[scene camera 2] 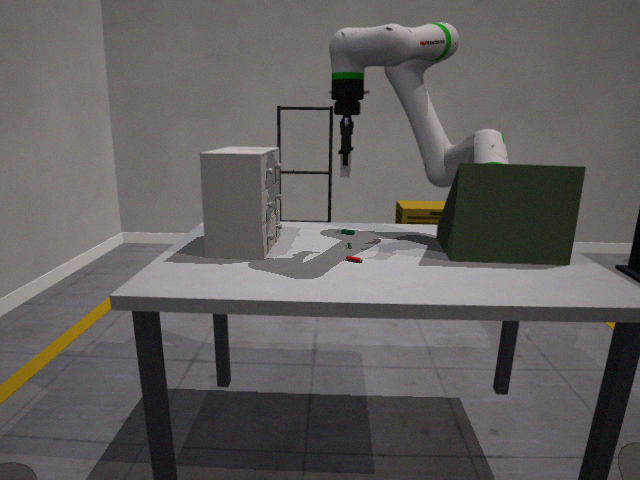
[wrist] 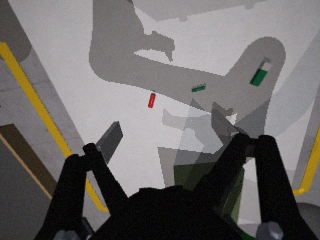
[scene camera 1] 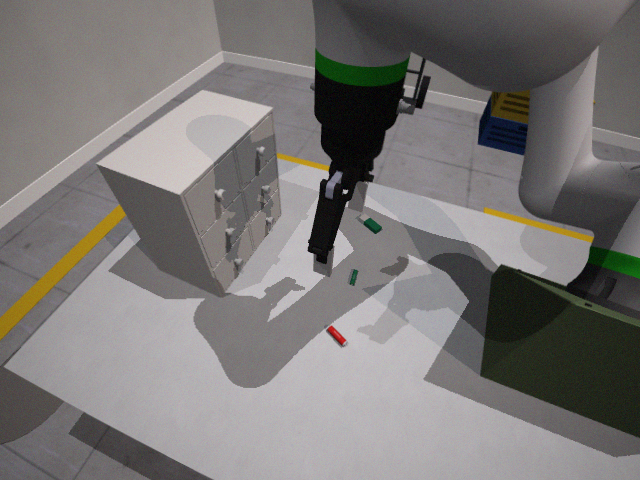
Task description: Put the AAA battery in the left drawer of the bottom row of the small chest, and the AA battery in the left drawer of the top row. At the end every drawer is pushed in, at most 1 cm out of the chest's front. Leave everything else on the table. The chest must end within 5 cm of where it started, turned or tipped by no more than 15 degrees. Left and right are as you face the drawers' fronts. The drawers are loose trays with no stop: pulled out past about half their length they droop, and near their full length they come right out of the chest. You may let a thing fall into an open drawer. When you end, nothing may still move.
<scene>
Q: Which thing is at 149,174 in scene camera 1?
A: A white chest.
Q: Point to a white chest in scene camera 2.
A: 231,184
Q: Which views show my gripper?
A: Scene camera 2, the wrist view and scene camera 1: all of them.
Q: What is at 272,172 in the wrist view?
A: My gripper.
</scene>
